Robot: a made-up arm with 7 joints.
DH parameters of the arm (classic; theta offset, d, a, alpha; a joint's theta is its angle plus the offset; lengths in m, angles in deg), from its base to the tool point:
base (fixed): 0 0.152 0 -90
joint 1: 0 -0.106 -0.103 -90
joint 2: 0 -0.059 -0.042 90
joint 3: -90 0.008 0.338 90
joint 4: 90 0.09 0.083 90
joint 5: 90 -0.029 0.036 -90
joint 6: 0 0.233 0.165 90
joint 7: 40.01 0 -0.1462 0
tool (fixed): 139.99 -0.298 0 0
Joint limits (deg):
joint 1: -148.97..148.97
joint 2: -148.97..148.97
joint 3: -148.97..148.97
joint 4: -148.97..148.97
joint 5: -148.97..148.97
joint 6: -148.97..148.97
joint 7: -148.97..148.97
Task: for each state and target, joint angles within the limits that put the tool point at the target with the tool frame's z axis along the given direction. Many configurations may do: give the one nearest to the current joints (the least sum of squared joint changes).
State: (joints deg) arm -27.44 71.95 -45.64 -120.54 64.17 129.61 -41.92
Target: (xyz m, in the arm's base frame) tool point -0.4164 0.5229 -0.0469 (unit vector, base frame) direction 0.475 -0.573 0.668
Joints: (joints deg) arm -49.99 77.39 -87.52 -107.79 96.15 114.57 -35.51
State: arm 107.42 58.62 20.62 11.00 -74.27 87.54 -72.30
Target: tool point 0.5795 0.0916 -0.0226 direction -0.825 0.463 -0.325
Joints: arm 146.46 72.89 15.06 14.35 -82.36 88.91 -56.80
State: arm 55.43 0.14 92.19 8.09 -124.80 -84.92 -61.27
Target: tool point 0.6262 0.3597 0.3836 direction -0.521 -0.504 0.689
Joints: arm 45.38 -8.54 51.77 -26.45 -136.59 -114.85 -93.11
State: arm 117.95 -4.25 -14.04 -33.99 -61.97 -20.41 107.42
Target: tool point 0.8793 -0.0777 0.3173 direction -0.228 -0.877 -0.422
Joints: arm 148.97 -28.00 -25.84 -71.69 -50.00 -5.71 103.47
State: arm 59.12 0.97 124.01 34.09 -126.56 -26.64 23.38
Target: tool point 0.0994 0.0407 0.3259 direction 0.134 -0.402 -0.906
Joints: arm 59.23 30.01 128.45 54.92 -112.83 -52.65 12.96
